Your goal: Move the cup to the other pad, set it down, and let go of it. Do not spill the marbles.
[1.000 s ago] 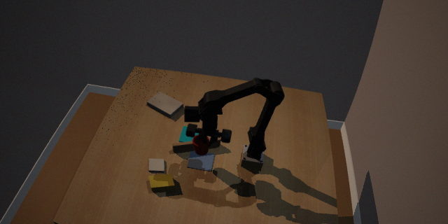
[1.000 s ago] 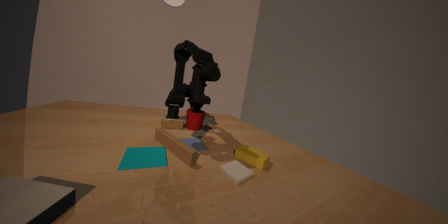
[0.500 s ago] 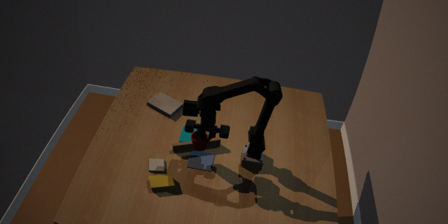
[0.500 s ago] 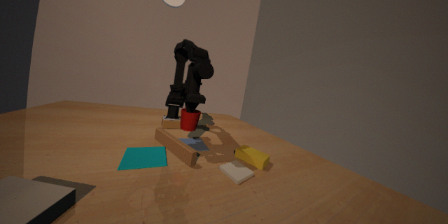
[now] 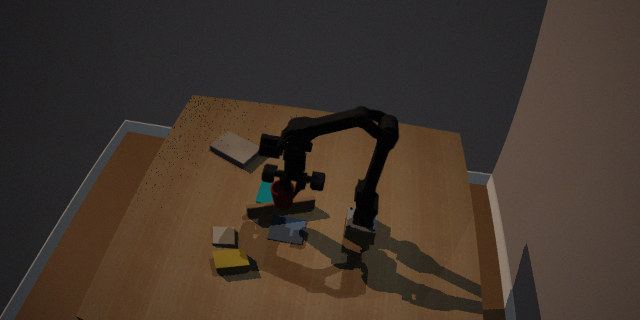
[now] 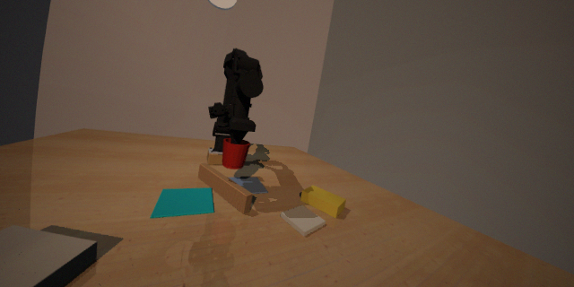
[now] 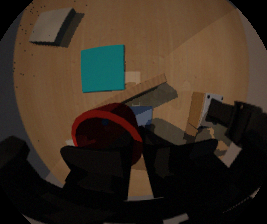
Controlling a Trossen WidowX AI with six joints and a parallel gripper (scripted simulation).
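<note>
Right now my gripper tip is 12 cm above the teal pad, 9 cm to the left of it and 9 cm short of it. From my gripper tip the other things lie so: wooden bar 10 cm below, 4 cm ahead, 2 cm to the right; then blue-grey pad 12 cm below, 5 cm to the left; then red cup 3 cm ahead.
</note>
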